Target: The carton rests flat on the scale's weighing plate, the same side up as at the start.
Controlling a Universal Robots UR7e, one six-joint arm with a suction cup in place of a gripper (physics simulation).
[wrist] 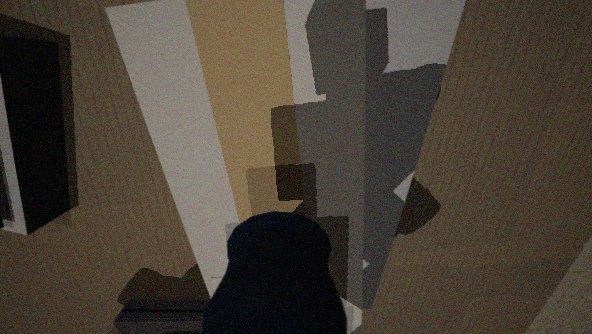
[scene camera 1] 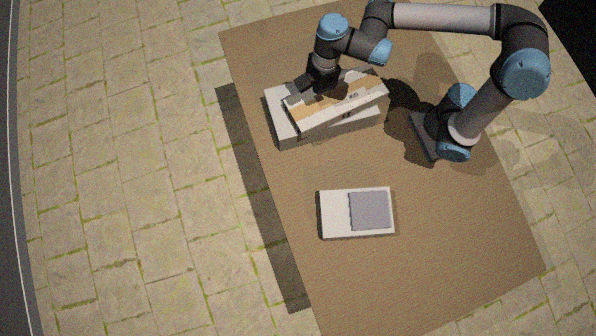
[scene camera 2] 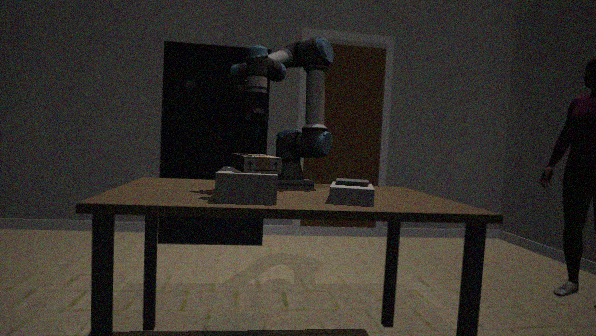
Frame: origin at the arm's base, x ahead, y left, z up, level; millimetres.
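Seen in the pictures: hand, tool point: (wrist: 279, 253) (scene camera 2: 255, 135); arm's base, link origin: (scene camera 2: 287, 179).
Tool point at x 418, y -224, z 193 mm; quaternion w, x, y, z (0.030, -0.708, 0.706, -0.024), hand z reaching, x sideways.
Observation:
Offsets run from my tool point to a thing's top centre. Level surfaces: height alone.
The carton @[70 mm back, 11 mm left, 73 mm down] (scene camera 1: 345, 106) (scene camera 2: 261, 163) (wrist: 167, 115), white with an orange stripe along its top, lies flat, turned at an angle, on a long white box @[31 mm back, 16 mm right, 128 mm down] (scene camera 1: 278, 116) (scene camera 2: 245, 189). Up-arrows show on its end in scene camera 2. My suction gripper (scene camera 2: 256, 116) (wrist: 279, 232) is open and hangs above the carton, with a gap between them in scene camera 2. In scene camera 1 the cup is hidden behind the wrist. The white scale @[30 mm ahead, 370 mm left, 151 mm down] (scene camera 1: 334, 215) (scene camera 2: 351, 196) stands apart on the table; its grey weighing plate @[6 mm back, 384 mm left, 151 mm down] (scene camera 1: 371, 210) (scene camera 2: 352, 181) bears nothing. Shadows cover part of the carton's top.
The brown table @[227 mm down] (scene camera 1: 425, 240) (scene camera 2: 425, 202) bears the box, the scale and the arm's base (scene camera 1: 424, 137) (scene camera 2: 295, 185). The base stands to the right of the carton in scene camera 1. A person (scene camera 2: 577, 165) stands right of the table.

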